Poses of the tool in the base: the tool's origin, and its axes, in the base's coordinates. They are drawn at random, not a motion.
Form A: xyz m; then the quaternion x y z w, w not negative.
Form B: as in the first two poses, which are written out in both.
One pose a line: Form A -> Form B
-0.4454, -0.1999, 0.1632, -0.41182, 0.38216, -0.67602, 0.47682 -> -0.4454, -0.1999, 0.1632, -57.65, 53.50, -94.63
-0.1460, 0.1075, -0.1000, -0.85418, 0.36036, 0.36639, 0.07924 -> -0.1460, 0.1075, -0.1000, -146.45, 61.78, 62.82
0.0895, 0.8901, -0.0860, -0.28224, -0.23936, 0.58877, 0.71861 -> 0.0895, 0.8901, -0.0860, -35.76, -30.33, 74.61
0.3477, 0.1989, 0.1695, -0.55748, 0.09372, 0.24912, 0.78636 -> 0.3477, 0.1989, 0.1695, -68.86, 11.58, 30.77
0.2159, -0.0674, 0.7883, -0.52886, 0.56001, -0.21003, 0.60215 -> 0.2159, -0.0674, 0.7883, -70.18, 74.32, -27.87
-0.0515, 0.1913, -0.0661, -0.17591, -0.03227, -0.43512, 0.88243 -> -0.0515, 0.1913, -0.0661, -20.99, -3.85, -51.91
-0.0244, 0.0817, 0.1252, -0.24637, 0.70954, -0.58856, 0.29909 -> -0.0244, 0.0817, 0.1252, -37.49, 107.96, -89.55
